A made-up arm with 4 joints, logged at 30 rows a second.
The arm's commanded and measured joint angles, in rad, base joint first. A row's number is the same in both.
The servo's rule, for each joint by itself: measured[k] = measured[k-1] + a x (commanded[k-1-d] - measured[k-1]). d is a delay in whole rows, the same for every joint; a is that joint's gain. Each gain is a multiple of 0.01, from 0.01 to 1. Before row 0 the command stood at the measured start. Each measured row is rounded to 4 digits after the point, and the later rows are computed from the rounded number. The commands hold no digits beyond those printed.
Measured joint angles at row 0:
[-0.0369 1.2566 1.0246 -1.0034]
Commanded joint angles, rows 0 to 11:
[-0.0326 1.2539 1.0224 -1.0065]
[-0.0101 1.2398 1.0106 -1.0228]
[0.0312 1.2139 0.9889 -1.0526]
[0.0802 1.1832 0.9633 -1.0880]
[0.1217 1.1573 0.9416 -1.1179]
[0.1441 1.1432 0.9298 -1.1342]
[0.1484 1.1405 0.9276 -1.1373]
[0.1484 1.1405 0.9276 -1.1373]
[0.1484 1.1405 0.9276 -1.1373]
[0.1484 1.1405 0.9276 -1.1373]
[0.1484 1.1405 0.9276 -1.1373]
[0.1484 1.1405 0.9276 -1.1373]
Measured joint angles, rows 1 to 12:
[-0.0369 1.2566 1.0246 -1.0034]
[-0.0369 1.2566 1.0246 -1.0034]
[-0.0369 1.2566 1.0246 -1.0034]
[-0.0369 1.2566 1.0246 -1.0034]
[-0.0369 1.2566 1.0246 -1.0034]
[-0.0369 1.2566 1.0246 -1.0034]
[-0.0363 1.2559 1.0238 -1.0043]
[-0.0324 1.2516 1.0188 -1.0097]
[-0.0229 1.2414 1.0074 -1.0221]
[-0.0074 1.2257 0.9906 -1.0412]
[0.0120 1.2072 0.9720 -1.0634]
[0.0318 1.1899 0.9560 -1.0839]
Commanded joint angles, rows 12 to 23:
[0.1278 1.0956 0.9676 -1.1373]
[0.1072 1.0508 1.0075 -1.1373]
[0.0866 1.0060 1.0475 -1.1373]
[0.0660 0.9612 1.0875 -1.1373]
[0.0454 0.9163 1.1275 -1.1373]
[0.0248 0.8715 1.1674 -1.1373]
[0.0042 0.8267 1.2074 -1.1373]
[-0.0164 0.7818 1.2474 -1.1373]
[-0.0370 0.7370 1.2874 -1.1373]
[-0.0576 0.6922 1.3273 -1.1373]
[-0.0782 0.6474 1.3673 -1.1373]
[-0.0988 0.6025 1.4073 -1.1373]
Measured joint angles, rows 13 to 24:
[0.0493 1.1766 0.9452 -1.0994]
[0.0642 1.1669 0.9385 -1.1104]
[0.0768 1.1598 0.9344 -1.1182]
[0.0875 1.1546 0.9318 -1.1237]
[0.0966 1.1508 0.9302 -1.1276]
[0.1044 1.1480 0.9292 -1.1304]
[0.1079 1.1339 0.9438 -1.1324]
[0.1078 1.1115 0.9680 -1.1338]
[0.1046 1.0830 0.9982 -1.1348]
[0.0988 1.0501 1.0321 -1.1355]
[0.0908 1.0140 1.0684 -1.1360]
[0.0809 0.9755 1.1060 -1.1364]

